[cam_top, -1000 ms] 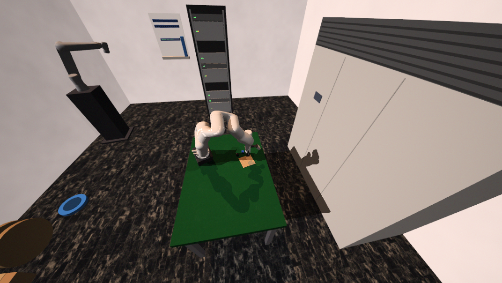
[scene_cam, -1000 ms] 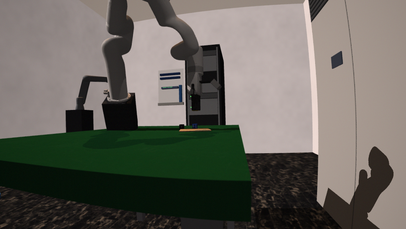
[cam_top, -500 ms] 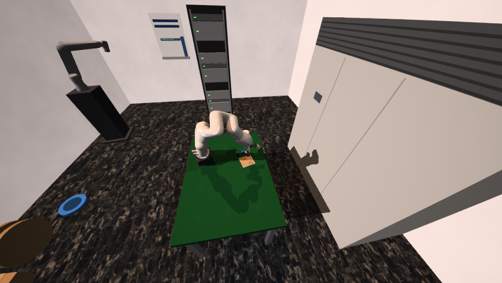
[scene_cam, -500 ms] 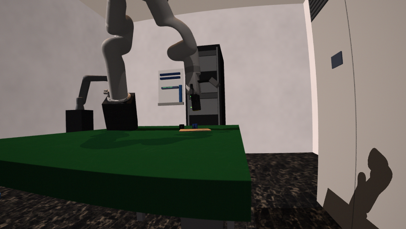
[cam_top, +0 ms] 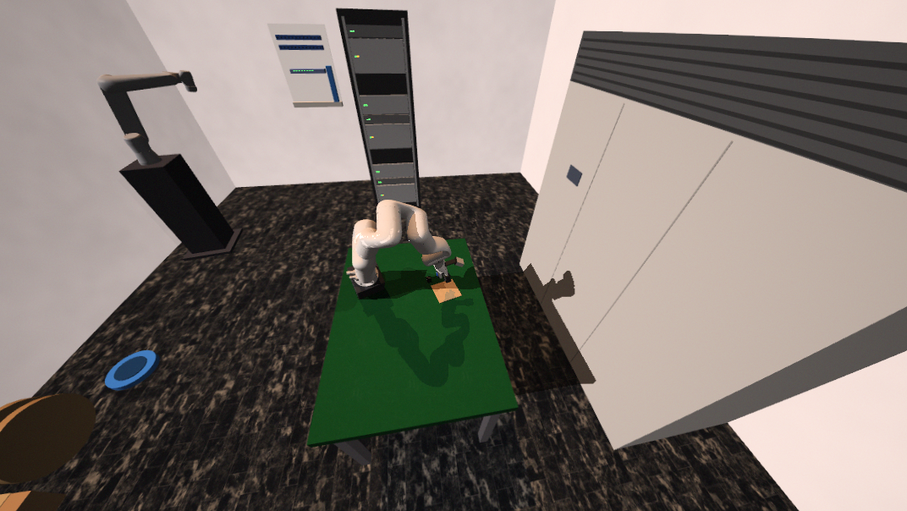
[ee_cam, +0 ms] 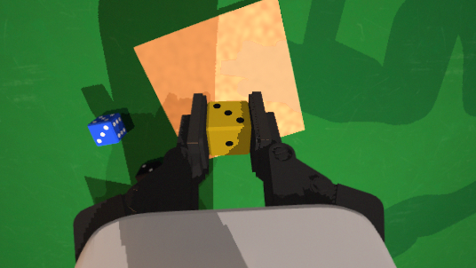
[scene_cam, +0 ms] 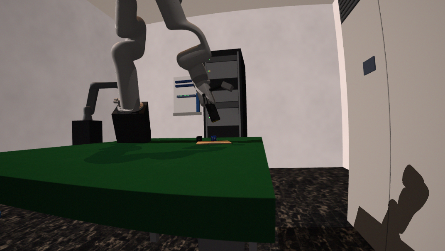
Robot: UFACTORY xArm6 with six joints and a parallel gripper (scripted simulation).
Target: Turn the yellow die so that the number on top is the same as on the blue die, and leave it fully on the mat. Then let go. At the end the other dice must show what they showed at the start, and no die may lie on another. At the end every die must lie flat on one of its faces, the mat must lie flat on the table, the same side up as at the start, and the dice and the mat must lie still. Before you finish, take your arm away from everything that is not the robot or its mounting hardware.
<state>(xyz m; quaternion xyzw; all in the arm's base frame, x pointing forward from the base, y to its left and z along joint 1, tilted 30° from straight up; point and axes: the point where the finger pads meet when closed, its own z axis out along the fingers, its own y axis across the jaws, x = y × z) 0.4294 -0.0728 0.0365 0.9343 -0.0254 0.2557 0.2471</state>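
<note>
My gripper is now 10 mm above the yellow die. Round my hand: black die: 110 mm to the left, 100 mm below, 90 mm behind; then blue die: 130 mm to the left, 100 mm below, 20 mm behind; then mat: 110 mm below, 10 mm behind.
</note>
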